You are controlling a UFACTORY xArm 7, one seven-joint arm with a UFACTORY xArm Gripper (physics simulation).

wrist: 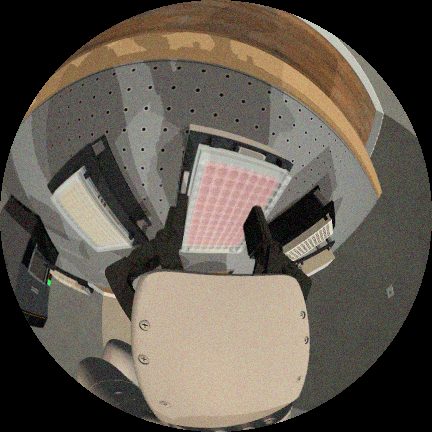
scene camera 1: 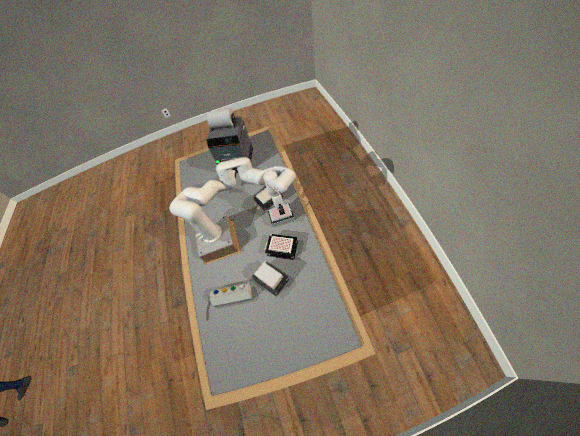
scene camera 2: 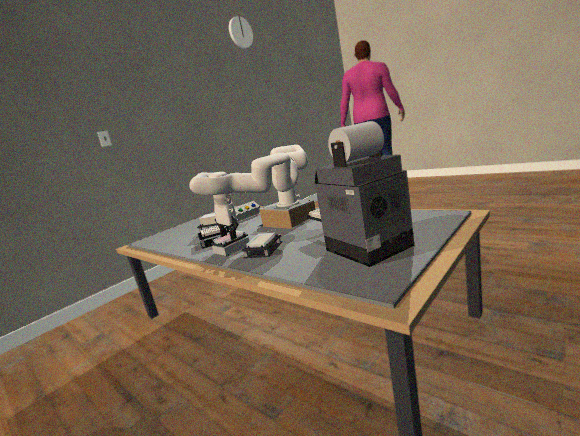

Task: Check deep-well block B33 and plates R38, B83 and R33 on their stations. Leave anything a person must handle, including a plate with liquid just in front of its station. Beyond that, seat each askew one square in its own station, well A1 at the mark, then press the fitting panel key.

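Note:
My gripper (scene camera 1: 281,212) (scene camera 2: 231,239) (wrist: 218,210) is shut on the pink-filled plate (scene camera 1: 288,213) (wrist: 225,200), with a black finger against each long side. The plate is low at its station; whether it sits flat is unclear. A cream plate (scene camera 1: 264,196) (scene camera 2: 262,241) (wrist: 90,215) lies on the neighbouring dark station. A white block or plate with a red well pattern (scene camera 1: 281,244) (wrist: 311,241) is on a black station, and a pale-topped one (scene camera 1: 270,275) (wrist: 318,262) is beyond it. The key panel (scene camera 1: 231,295) (scene camera 2: 247,208) has blue, yellow, green and white keys. Labels are unreadable.
A dark instrument (scene camera 1: 230,145) (scene camera 2: 365,210) (wrist: 32,285) with a large roll on top stands at one table end. The arm's wooden base box (scene camera 1: 220,251) (scene camera 2: 282,218) stands near the long edge. A person (scene camera 2: 369,90) in pink stands beyond the table.

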